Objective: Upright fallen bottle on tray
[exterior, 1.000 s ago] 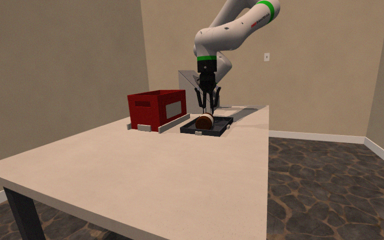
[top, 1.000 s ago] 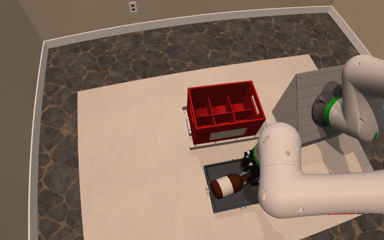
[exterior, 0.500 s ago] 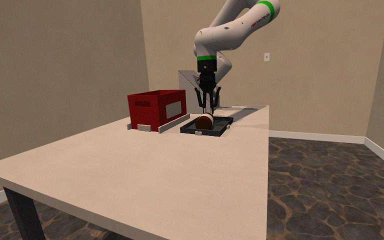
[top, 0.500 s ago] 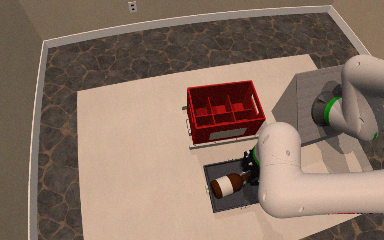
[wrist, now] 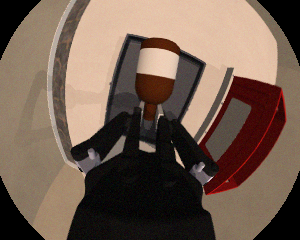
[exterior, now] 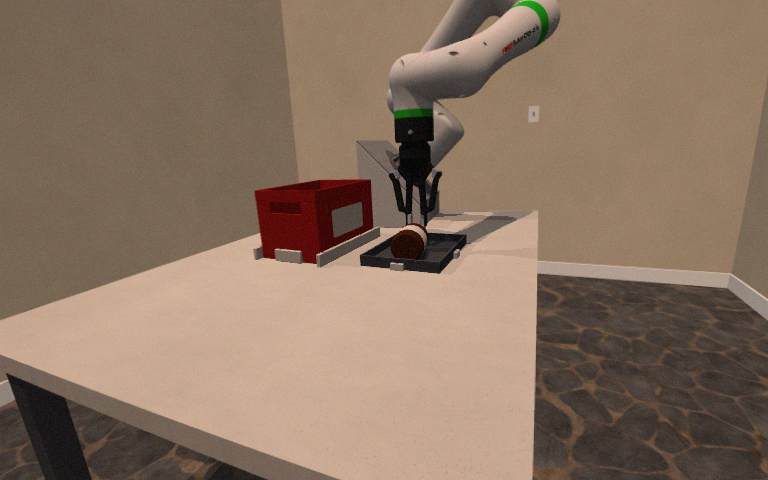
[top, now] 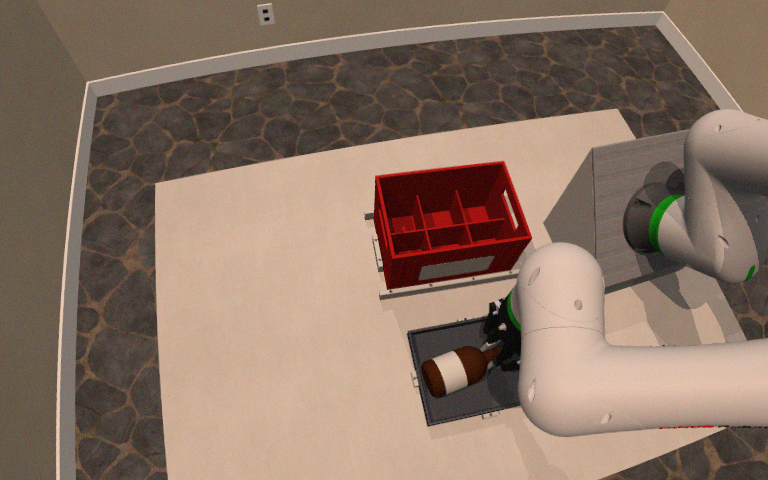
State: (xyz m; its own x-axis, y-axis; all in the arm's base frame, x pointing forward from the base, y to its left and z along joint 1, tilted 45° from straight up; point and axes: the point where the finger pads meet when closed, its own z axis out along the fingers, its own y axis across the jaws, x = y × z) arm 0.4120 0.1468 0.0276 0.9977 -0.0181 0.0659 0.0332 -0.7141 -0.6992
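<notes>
My hand is 5 cm above the dark grey tray and 2 cm short of it. Also, from my hand: red crate: 27 cm to the right, 2 cm above, 1 cm behind; then brown bottle: 6 cm ahead, 2 cm below.
</notes>
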